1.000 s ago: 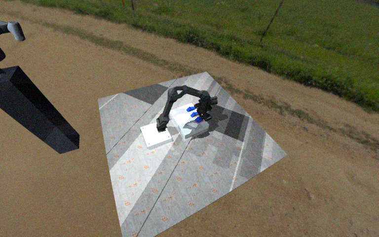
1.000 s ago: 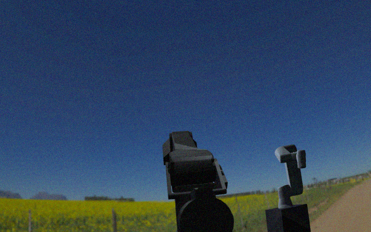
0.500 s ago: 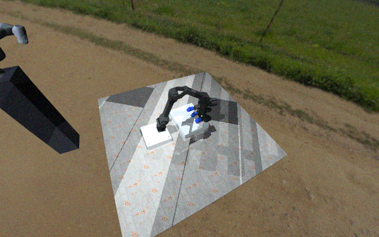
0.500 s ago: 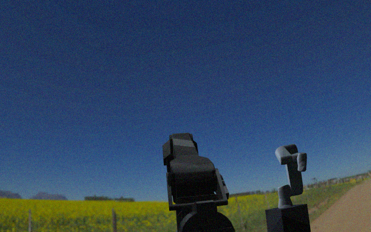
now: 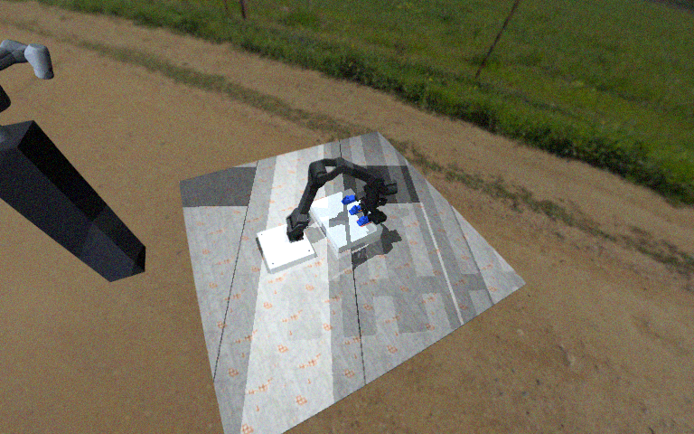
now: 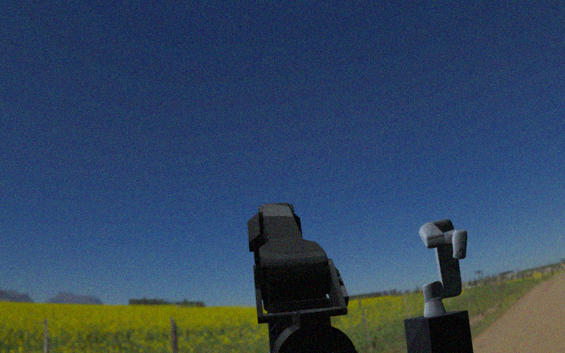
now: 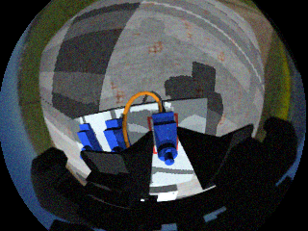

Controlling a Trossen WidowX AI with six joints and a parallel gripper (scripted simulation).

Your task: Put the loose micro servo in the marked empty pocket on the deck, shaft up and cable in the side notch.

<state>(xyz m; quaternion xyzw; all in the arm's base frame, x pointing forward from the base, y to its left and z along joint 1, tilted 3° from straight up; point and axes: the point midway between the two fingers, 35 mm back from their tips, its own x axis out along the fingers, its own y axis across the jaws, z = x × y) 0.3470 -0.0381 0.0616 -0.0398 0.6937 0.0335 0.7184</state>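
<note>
Right now my gripper tip is 13 cm past the white deck, 6 cm to the right of it and 3 cm above it.
</note>
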